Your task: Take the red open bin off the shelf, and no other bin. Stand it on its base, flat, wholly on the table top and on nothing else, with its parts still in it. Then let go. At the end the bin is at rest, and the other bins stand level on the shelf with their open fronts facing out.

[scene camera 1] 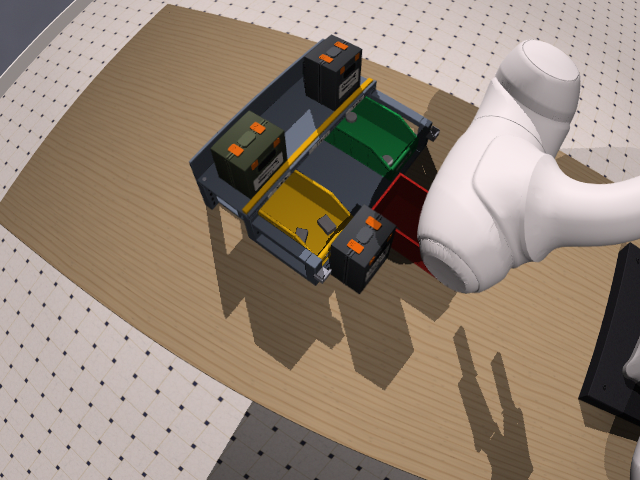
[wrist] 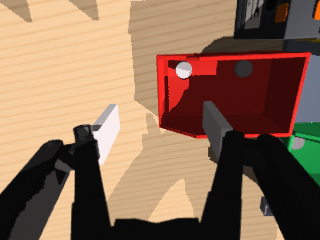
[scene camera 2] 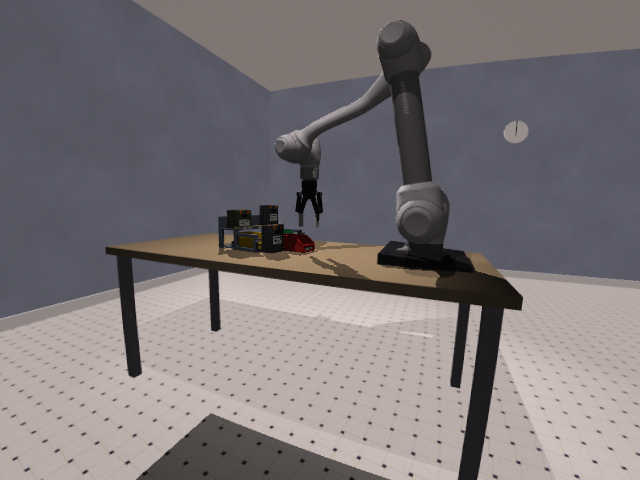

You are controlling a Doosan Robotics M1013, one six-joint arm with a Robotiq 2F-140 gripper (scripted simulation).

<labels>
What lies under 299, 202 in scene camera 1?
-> A yellow bin.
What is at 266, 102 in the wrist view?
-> A red open bin.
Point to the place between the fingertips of my gripper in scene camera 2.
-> At 308, 227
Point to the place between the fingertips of my gripper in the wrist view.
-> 160, 115
</labels>
